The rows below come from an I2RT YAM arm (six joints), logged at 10 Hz.
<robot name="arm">
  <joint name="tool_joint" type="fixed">
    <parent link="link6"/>
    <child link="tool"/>
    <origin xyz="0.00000 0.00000 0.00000" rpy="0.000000 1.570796 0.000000"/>
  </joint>
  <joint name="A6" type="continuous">
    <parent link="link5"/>
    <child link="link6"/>
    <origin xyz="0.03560 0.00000 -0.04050"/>
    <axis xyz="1 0 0"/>
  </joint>
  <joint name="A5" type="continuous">
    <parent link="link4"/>
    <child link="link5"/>
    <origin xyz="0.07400 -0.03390 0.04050"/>
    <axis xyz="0 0 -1"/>
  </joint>
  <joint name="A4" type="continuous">
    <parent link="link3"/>
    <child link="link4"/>
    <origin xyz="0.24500 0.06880 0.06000"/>
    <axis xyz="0 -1 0"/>
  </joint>
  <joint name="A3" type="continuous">
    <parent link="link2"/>
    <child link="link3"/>
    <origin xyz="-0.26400 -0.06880 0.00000"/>
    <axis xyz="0 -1 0"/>
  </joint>
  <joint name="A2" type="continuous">
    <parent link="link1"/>
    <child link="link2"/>
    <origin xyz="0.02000 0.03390 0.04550"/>
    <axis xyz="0 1 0"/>
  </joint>
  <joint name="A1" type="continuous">
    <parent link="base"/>
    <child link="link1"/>
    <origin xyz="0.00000 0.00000 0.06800"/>
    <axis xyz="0 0 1"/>
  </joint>
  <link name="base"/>
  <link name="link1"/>
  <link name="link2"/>
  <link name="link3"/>
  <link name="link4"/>
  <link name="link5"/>
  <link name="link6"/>
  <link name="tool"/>
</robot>
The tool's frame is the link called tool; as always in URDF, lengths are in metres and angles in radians. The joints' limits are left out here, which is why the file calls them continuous.
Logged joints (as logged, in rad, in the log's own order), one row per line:
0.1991 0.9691 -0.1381 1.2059 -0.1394 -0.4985
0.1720 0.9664 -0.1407 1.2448 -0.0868 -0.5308
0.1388 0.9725 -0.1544 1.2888 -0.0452 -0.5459
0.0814 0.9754 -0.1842 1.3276 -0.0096 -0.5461
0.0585 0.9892 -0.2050 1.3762 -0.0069 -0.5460
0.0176 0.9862 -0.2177 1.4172 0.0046 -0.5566
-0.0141 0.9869 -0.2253 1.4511 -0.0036 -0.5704
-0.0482 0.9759 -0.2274 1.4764 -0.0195 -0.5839
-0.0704 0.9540 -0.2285 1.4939 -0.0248 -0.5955
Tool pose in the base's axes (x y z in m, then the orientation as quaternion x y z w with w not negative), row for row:
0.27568 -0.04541 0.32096 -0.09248 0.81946 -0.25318 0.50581
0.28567 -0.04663 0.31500 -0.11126 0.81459 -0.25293 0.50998
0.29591 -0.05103 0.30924 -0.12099 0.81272 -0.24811 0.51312
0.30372 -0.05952 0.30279 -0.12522 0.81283 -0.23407 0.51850
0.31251 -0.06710 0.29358 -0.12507 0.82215 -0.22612 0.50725
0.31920 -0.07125 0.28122 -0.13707 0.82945 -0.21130 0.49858
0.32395 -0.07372 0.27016 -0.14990 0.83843 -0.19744 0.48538
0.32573 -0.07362 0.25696 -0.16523 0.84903 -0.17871 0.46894
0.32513 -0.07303 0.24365 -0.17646 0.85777 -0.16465 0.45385
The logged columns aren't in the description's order. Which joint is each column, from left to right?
Columns, left to right: A5, A3, A1, A2, A4, A6.
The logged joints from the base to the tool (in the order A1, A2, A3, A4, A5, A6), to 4 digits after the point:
-0.1381 1.2059 0.9691 -0.1394 0.1991 -0.4985
-0.1407 1.2448 0.9664 -0.0868 0.1720 -0.5308
-0.1544 1.2888 0.9725 -0.0452 0.1388 -0.5459
-0.1842 1.3276 0.9754 -0.0096 0.0814 -0.5461
-0.2050 1.3762 0.9892 -0.0069 0.0585 -0.5460
-0.2177 1.4172 0.9862 0.0046 0.0176 -0.5566
-0.2253 1.4511 0.9869 -0.0036 -0.0141 -0.5704
-0.2274 1.4764 0.9759 -0.0195 -0.0482 -0.5839
-0.2285 1.4939 0.9540 -0.0248 -0.0704 -0.5955

